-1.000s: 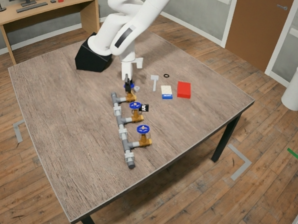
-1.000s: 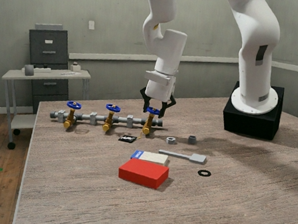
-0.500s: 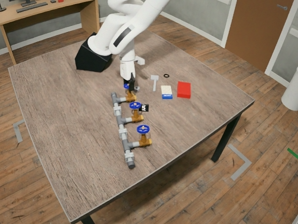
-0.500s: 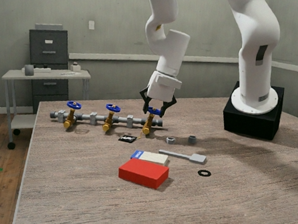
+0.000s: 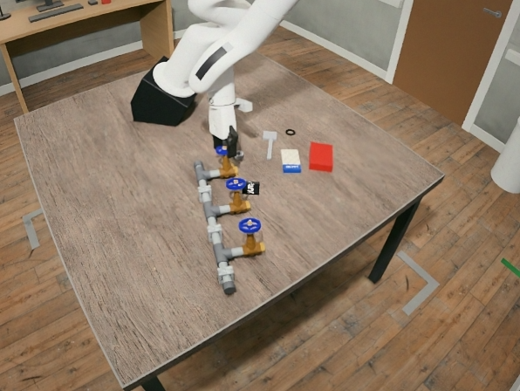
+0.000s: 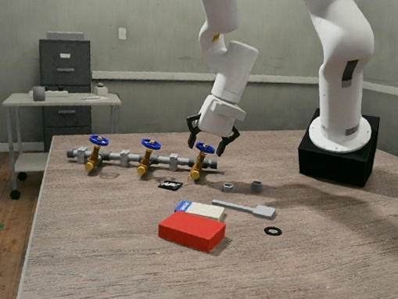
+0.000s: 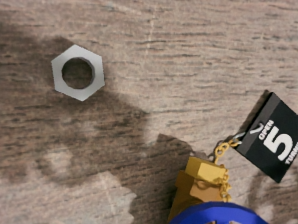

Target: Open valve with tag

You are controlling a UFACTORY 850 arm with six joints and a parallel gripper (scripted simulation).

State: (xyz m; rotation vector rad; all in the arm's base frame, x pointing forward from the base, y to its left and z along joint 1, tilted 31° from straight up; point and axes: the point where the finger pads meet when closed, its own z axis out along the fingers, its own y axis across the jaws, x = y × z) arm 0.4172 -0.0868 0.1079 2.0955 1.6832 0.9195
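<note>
The grey hex nut is 9 cm to the left of my hand, 9 cm below it and 5 cm behind it. The rest, counted from my hand: grey cap 13 cm behind, 10 cm below, 9 cm to the left; then grey t-shaped tool 23 cm to the left, 10 cm below, 5 cm behind; then black tag 10 cm below, 10 cm ahead, 4 cm to the left.
</note>
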